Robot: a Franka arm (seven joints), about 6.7 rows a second.
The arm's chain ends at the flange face. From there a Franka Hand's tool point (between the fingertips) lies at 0.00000 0.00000 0.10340 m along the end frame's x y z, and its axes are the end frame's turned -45 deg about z.
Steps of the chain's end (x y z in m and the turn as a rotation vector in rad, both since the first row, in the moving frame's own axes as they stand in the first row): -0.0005 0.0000 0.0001 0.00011 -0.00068 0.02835; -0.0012 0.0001 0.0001 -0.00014 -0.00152 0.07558; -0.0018 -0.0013 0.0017 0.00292 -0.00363 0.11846; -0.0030 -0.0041 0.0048 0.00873 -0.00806 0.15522; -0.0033 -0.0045 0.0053 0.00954 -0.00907 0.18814; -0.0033 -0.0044 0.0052 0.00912 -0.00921 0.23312
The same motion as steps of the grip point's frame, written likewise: -0.0004 -0.0004 0.0001 0.00056 -0.00040 0.02835; -0.0010 -0.0009 0.0001 0.00098 -0.00117 0.07558; -0.0004 -0.0027 0.0017 0.00463 -0.00050 0.11846; 0.0009 -0.0062 0.0048 0.01187 0.00047 0.15522; 0.0010 -0.0069 0.0053 0.01316 0.00033 0.18814; 0.0009 -0.0068 0.0052 0.01296 -0.00006 0.23312
